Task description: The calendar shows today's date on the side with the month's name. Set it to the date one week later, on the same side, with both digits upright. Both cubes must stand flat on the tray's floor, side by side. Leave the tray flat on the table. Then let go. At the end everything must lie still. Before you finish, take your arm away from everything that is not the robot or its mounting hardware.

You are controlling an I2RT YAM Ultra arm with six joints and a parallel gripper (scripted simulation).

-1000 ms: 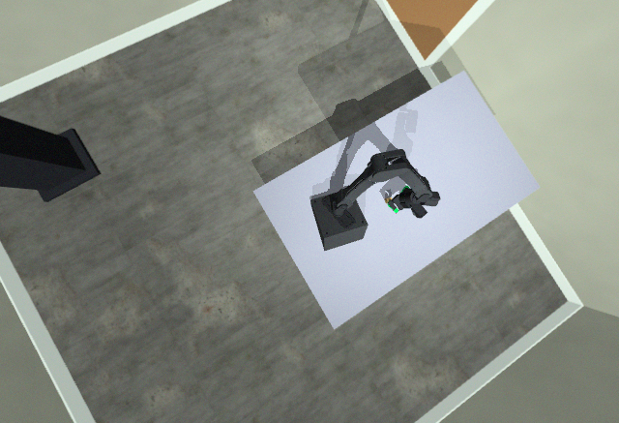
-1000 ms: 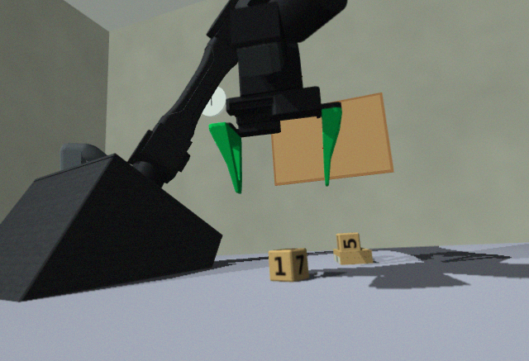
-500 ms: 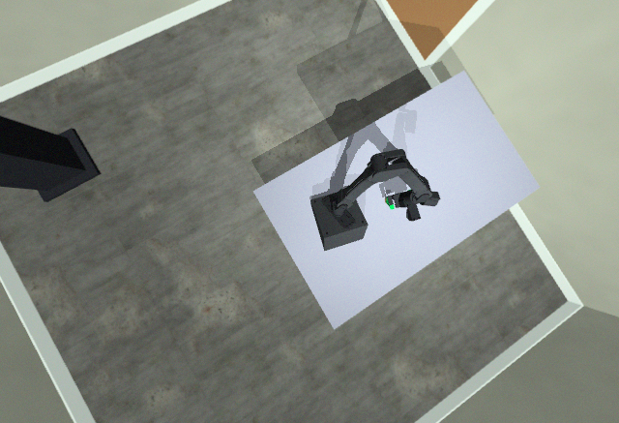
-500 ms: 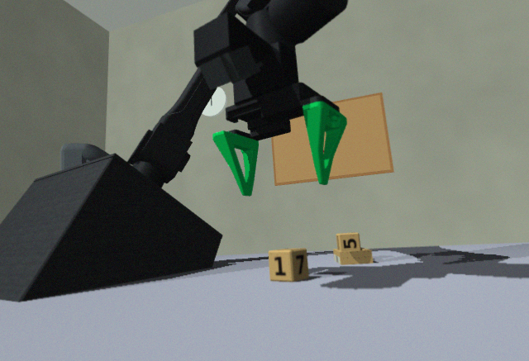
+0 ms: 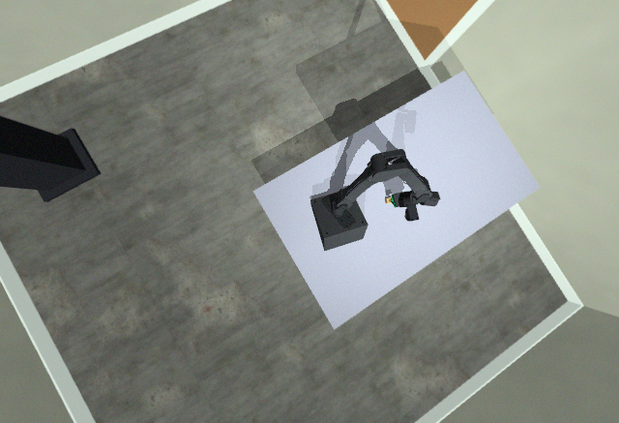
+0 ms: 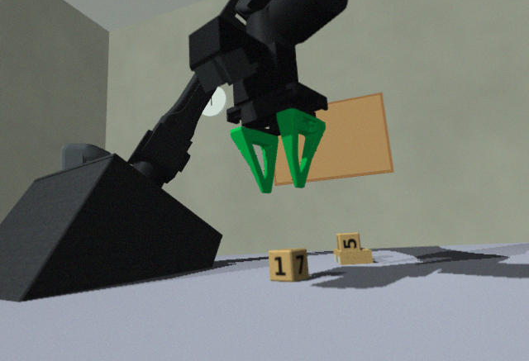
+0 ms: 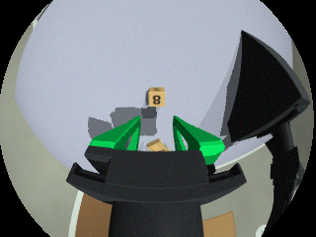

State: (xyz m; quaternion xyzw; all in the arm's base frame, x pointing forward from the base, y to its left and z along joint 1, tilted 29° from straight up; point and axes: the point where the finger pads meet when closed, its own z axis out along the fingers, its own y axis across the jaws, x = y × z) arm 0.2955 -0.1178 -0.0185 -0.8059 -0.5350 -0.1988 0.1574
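The wooden cube lies 90 mm below my hand. Round my hand: wooden tray (160 mm to the left, 90 mm below, 50 mm ahead).
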